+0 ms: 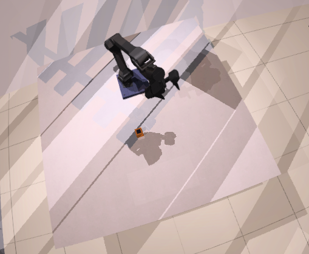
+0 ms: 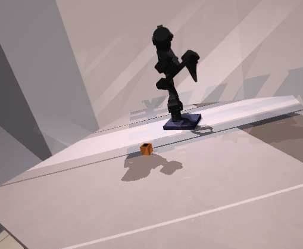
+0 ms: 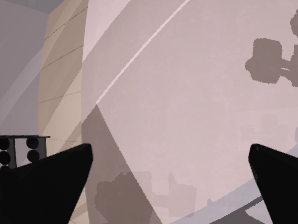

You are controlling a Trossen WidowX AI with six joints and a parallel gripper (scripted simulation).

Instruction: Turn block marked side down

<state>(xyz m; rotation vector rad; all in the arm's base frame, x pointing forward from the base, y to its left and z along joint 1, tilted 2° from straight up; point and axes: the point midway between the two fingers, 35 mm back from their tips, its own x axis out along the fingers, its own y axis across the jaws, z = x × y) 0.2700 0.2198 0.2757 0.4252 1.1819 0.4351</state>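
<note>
My gripper tip is 230 mm above the orange block, 210 mm to the left of it and 70 mm short of it.
</note>
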